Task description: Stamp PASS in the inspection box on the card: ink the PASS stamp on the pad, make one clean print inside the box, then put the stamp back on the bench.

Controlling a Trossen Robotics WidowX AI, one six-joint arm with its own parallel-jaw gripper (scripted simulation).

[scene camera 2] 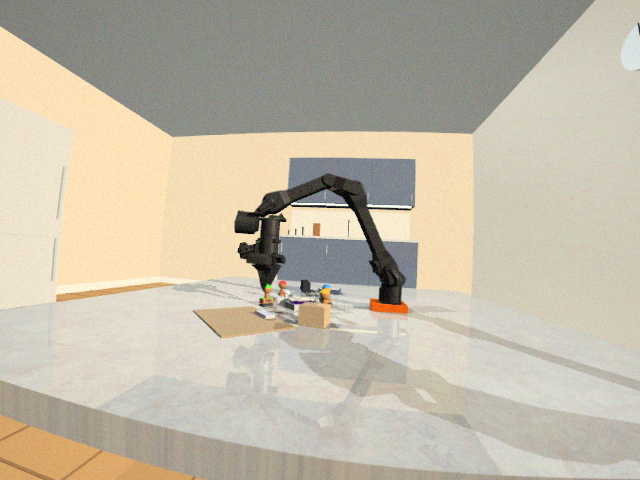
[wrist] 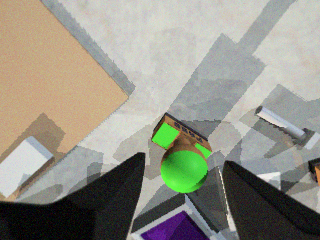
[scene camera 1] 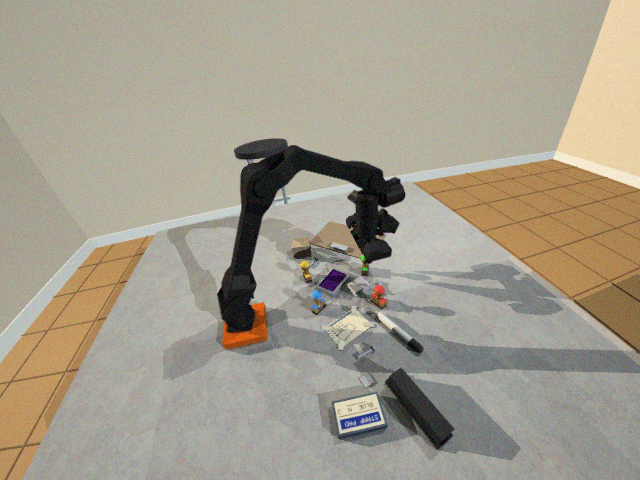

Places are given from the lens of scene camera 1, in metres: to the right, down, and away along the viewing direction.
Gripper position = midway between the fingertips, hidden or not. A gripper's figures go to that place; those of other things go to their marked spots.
gripper (scene camera 1: 366, 258): 0.14, 0.05, 0.70
cardboard sheet (scene camera 1: 334, 236): 0.05, -0.01, 0.89
